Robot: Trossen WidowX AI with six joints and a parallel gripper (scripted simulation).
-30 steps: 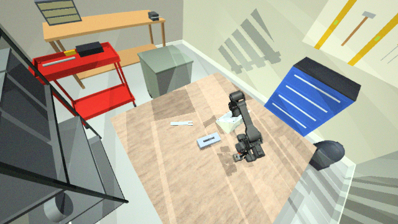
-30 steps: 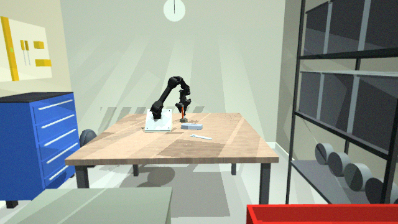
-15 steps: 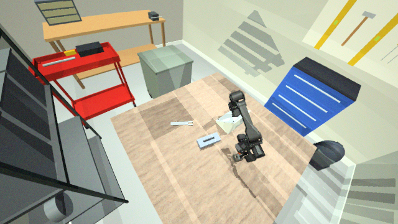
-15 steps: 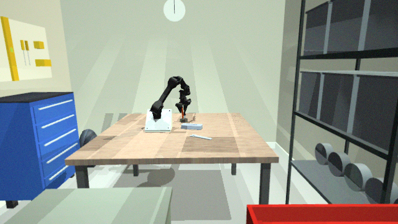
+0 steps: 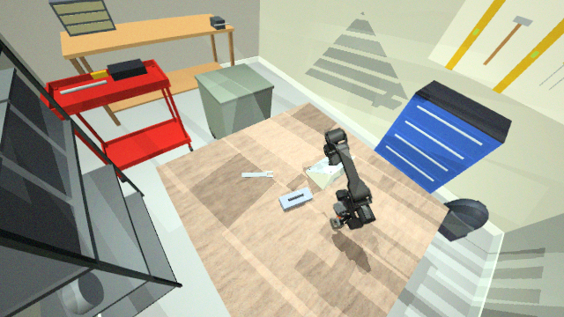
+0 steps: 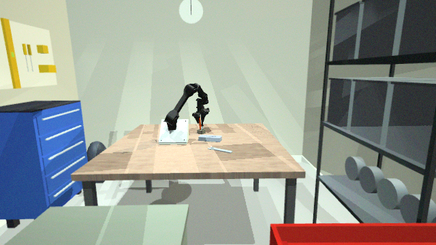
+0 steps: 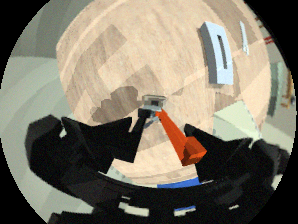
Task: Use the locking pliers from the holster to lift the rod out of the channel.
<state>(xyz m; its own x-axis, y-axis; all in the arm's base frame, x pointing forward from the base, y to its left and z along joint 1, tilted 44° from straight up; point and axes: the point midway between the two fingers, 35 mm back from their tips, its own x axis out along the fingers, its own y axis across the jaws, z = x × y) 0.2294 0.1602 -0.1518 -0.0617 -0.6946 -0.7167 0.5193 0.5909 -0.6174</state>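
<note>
Now: the light blue channel block 8 cm ahead of my gripper tip, 23 cm to the right of it and 8 cm below it. The rest, counted from my gripper tip: flat silver wrench 11 cm ahead, 49 cm to the right, 10 cm below; grey holster 1 cm to the left, 9 cm below.
</note>
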